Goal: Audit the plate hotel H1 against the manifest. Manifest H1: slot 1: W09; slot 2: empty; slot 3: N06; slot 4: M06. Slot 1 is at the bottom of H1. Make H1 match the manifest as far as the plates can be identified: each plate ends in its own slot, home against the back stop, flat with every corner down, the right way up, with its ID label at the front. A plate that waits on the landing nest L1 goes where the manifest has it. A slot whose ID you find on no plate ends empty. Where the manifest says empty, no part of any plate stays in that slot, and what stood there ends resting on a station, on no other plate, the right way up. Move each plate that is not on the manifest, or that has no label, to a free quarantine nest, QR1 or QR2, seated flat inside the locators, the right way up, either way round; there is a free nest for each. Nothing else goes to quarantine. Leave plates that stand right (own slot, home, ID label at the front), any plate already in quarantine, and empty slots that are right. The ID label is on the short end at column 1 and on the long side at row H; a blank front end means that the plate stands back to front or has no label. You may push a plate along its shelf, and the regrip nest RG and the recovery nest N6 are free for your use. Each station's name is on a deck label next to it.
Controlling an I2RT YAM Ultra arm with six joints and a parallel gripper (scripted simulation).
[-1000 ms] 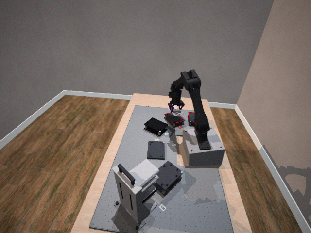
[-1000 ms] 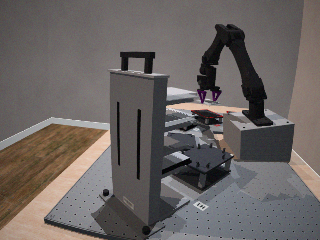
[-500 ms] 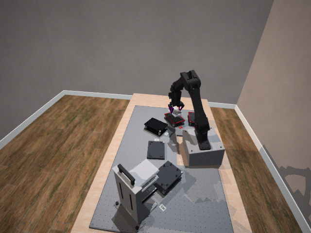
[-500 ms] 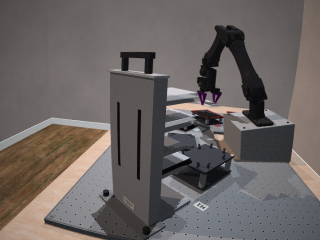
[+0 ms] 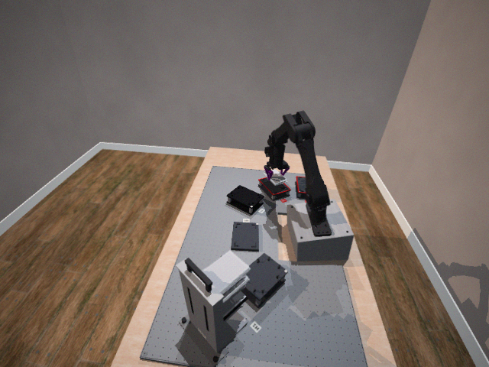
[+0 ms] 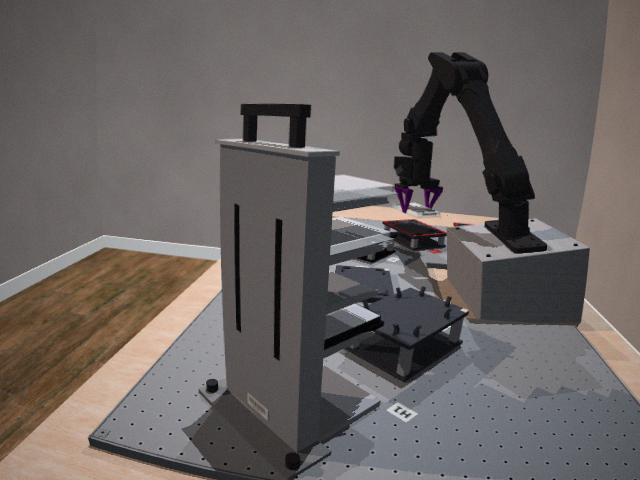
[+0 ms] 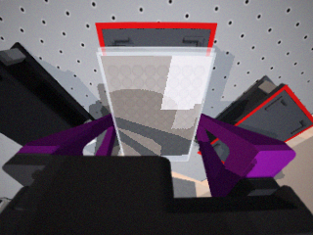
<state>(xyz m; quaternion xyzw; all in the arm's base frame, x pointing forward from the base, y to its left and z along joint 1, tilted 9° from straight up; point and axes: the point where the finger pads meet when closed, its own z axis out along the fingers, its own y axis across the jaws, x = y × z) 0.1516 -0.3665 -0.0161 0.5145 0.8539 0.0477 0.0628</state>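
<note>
The red-rimmed nest is 60 mm below my hand. Also, from my hand: red-edged nest 190 mm behind, 60 mm below, 10 mm to the right; black raised nest 170 mm ahead, 130 mm to the left, 50 mm below; dark plate 740 mm to the left, 230 mm ahead, 10 mm above.
</note>
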